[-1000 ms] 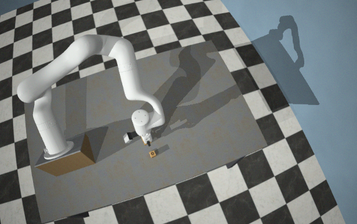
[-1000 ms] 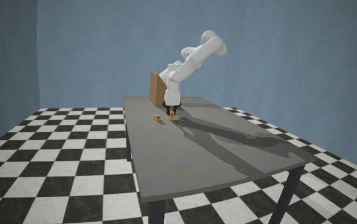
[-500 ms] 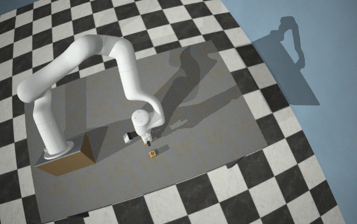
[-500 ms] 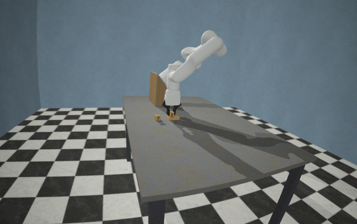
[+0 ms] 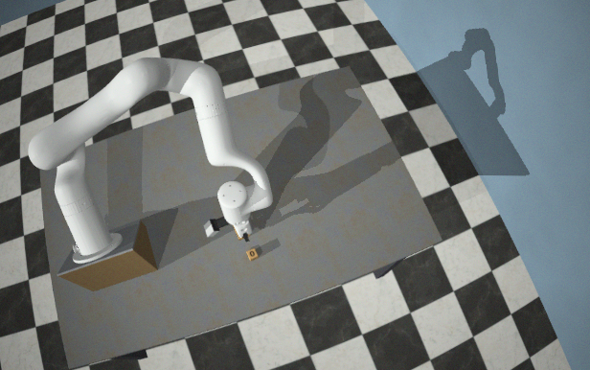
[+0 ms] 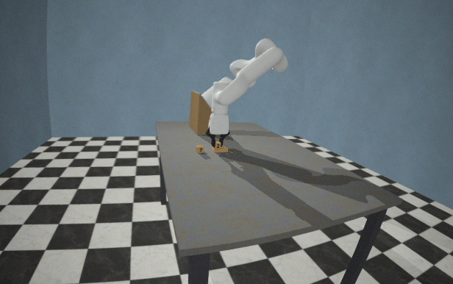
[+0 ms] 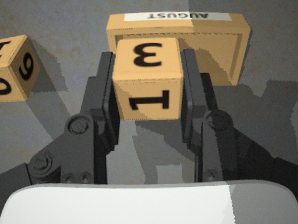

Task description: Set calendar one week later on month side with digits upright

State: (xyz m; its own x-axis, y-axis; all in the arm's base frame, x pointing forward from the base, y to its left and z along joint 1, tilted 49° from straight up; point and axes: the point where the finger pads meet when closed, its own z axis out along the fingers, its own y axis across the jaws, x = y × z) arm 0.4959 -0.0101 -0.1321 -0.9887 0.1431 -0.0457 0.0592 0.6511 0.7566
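The tray is 40 mm below my hand and 20 mm to the left of it.
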